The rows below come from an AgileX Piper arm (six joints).
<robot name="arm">
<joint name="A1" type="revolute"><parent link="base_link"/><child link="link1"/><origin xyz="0 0 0.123" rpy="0 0 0"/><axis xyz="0 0 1"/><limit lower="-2.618" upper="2.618"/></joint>
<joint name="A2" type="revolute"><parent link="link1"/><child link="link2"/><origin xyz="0 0 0" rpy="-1.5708 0 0"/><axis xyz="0 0 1"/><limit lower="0" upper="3.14"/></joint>
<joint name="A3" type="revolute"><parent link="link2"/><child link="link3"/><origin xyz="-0.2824 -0.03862 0" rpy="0 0 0"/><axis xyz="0 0 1"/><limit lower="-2.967" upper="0"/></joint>
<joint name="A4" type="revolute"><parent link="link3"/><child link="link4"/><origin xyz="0.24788 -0.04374 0" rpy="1.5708 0 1.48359"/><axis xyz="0 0 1"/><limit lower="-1.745" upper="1.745"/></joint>
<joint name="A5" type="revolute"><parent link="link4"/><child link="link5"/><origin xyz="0 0 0" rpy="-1.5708 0 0"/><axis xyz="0 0 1"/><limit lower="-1.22" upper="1.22"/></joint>
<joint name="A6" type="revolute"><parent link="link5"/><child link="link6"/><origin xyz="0 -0.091 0" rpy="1.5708 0 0"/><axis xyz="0 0 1"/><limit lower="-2.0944" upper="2.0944"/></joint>
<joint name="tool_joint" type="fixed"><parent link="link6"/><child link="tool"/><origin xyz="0 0 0" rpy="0 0 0"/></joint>
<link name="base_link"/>
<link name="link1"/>
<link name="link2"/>
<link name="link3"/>
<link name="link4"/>
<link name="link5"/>
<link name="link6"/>
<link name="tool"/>
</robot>
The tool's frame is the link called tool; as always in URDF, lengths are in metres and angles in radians.
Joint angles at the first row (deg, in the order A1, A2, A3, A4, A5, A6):
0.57 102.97 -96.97 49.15 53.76 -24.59
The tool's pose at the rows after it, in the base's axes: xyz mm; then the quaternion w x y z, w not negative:
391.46 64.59 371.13 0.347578 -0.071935 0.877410 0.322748
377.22 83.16 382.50 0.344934 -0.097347 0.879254 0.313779
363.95 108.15 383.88 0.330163 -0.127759 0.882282 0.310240
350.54 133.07 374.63 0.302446 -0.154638 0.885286 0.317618
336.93 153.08 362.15 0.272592 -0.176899 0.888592 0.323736
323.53 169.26 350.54 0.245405 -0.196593 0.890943 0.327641
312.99 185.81 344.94 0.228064 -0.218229 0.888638 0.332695
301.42 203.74 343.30 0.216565 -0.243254 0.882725 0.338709
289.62 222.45 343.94 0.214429 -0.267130 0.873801 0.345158
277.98 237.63 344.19 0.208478 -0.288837 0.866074 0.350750
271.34 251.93 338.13 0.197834 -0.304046 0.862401 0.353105
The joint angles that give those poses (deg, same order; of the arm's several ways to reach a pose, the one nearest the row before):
1.43 100.64 -96.97 46.91 55.54 -22.76
4.68 98.46 -96.97 43.63 56.05 -20.62
9.05 97.16 -96.10 40.90 56.32 -18.98
13.29 96.33 -93.45 40.22 56.41 -18.44
16.87 95.60 -90.22 40.01 56.41 -18.32
19.97 94.95 -87.23 39.88 56.41 -18.30
23.02 94.92 -86.12 39.88 56.41 -18.30
26.39 94.92 -85.79 39.88 56.29 -18.30
29.99 94.92 -85.79 39.88 55.21 -18.30
33.03 94.92 -85.79 39.88 54.80 -18.30
35.53 95.93 -85.79 39.88 54.20 -18.30

